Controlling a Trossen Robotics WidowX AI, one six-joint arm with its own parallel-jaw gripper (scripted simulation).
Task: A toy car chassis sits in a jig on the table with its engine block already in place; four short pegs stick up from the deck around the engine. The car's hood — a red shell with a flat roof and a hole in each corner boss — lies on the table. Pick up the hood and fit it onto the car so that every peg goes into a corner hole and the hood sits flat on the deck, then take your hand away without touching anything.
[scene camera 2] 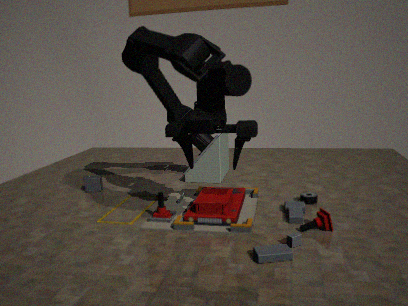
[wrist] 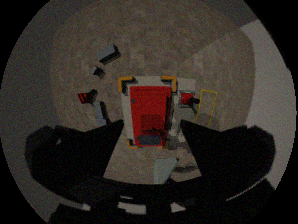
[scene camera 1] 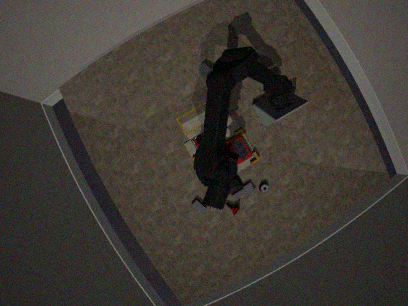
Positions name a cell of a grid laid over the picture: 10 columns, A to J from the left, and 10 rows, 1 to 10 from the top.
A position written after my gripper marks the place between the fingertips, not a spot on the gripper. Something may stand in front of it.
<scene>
My gripper (scene camera 2: F6) is open, holding nothing. I also see a red hood (scene camera 2: F7).
The red hood shows as well in the wrist view (wrist: F5). My gripper also shows in the wrist view (wrist: F6).
</scene>
